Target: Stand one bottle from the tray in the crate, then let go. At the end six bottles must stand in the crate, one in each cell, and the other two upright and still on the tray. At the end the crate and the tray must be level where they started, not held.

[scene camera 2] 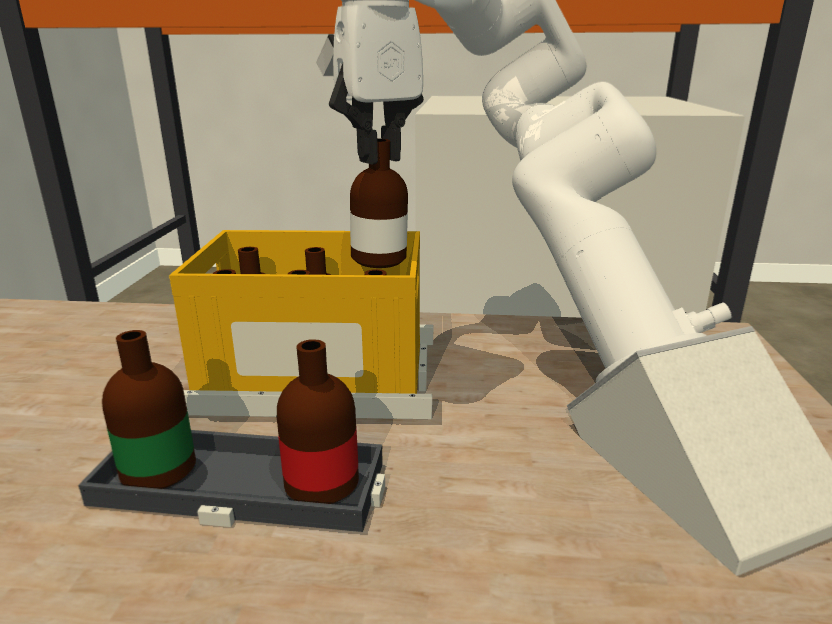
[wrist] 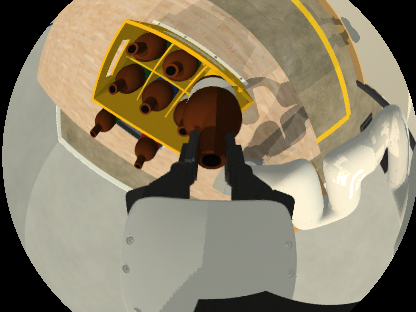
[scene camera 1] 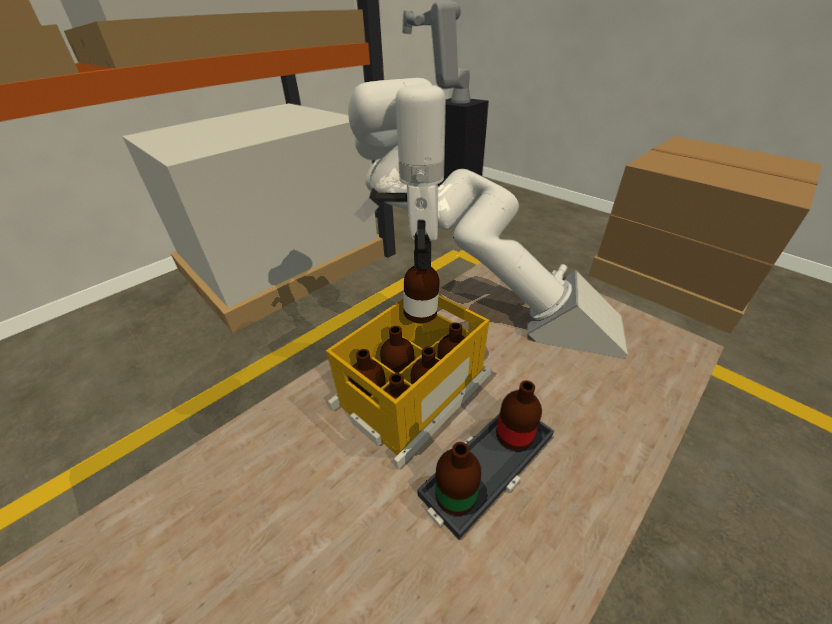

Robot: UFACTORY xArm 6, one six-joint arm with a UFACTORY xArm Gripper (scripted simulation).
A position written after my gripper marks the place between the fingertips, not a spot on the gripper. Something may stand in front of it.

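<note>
In scene camera 1 I see a yellow crate (scene camera 1: 398,421), together with a dark tray (scene camera 1: 499,465) and my gripper (scene camera 1: 423,263). Scene camera 2 shows me the tray (scene camera 2: 244,465) and also my gripper (scene camera 2: 379,161). In the wrist view there is the crate (wrist: 157,125), and my gripper (wrist: 212,142) shows there too.
</note>
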